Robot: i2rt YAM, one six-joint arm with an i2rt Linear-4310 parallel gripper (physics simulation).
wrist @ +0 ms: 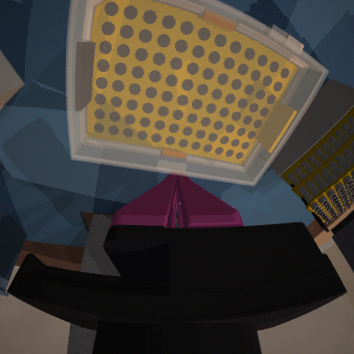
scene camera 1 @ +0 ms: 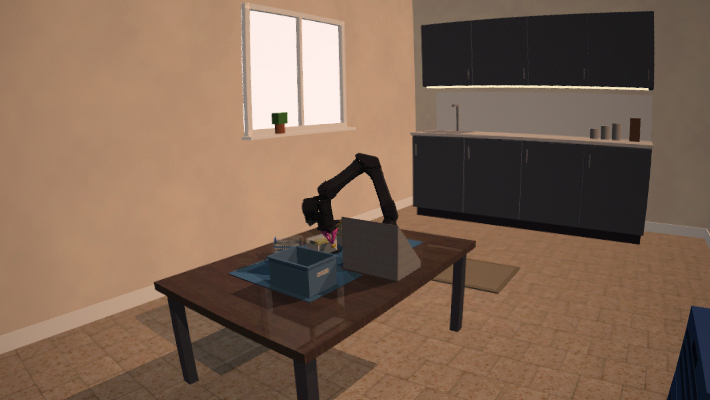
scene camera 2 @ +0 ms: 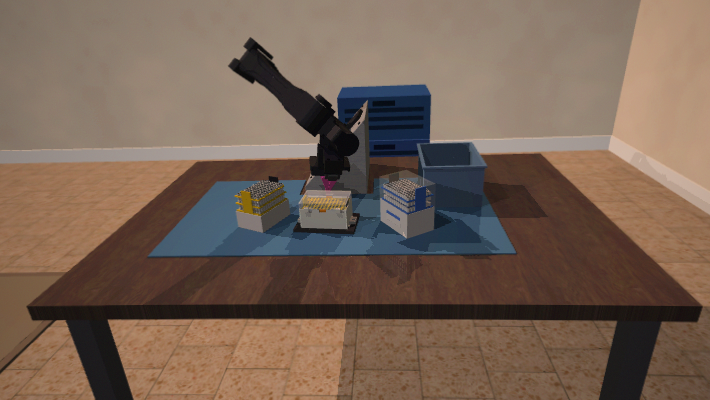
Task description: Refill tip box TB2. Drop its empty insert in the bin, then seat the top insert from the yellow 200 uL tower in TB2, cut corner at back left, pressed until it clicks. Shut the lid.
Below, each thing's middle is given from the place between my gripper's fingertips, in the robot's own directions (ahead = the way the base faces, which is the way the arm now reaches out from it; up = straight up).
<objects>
Right now my hand is 220 mm to the right of the blue-banded tip tower (scene camera 2: 407, 201), 50 mm short of it and 10 mm below it. Also, from my hand: blue bin (scene camera 2: 457, 168) 320 mm to the left, 180 mm behind, 10 mm above.
</objects>
